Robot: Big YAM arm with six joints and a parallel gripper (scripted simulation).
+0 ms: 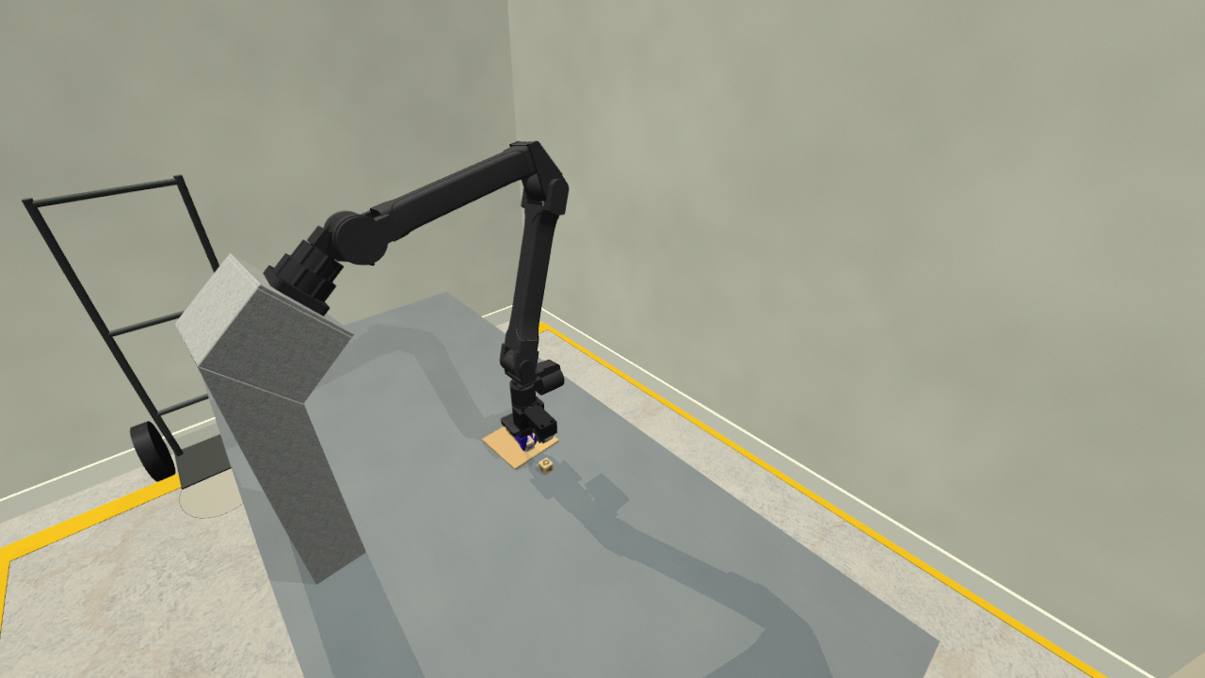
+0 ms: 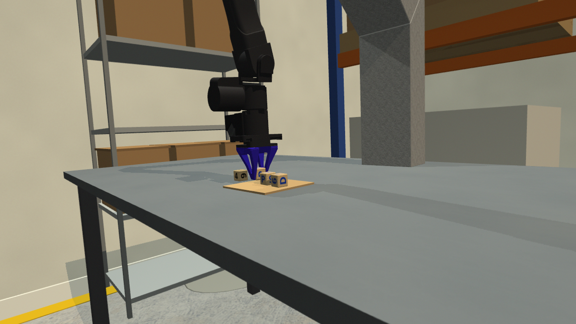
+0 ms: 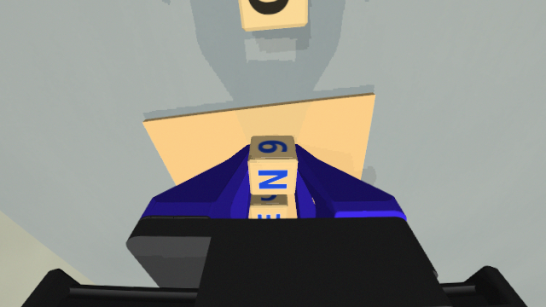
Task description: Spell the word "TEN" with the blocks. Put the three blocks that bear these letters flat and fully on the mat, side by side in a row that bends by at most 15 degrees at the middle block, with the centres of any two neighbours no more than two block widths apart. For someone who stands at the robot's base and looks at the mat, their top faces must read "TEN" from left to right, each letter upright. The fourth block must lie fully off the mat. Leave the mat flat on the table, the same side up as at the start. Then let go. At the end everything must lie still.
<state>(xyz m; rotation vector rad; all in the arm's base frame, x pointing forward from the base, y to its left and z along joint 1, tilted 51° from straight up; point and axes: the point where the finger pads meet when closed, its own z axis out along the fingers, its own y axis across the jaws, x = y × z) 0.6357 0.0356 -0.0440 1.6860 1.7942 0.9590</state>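
My hand is 4 cm to the right of the tan mat, 2 cm above it and 1 cm past it.
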